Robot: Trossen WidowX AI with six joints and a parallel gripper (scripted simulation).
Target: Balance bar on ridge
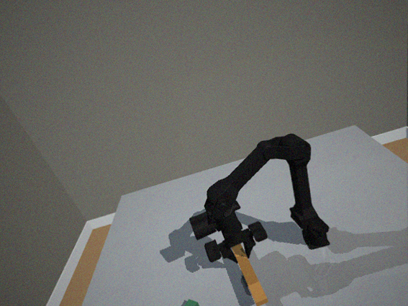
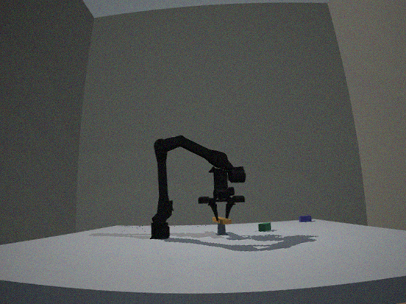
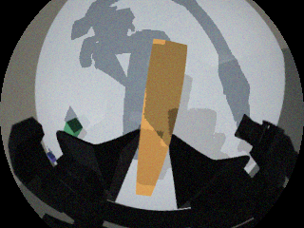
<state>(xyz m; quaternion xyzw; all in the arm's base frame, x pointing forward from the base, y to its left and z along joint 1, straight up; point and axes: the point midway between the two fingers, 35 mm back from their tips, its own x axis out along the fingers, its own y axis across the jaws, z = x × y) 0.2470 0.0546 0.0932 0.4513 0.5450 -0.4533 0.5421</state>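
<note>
The orange bar lies 3 cm to the left of my gripper tip and 1 cm behind it. Round my gripper tip: green block (19 cm ahead, 10 cm to the left, 4 cm below); then purple block (49 cm ahead, 45 cm to the left, 4 cm below).
</note>
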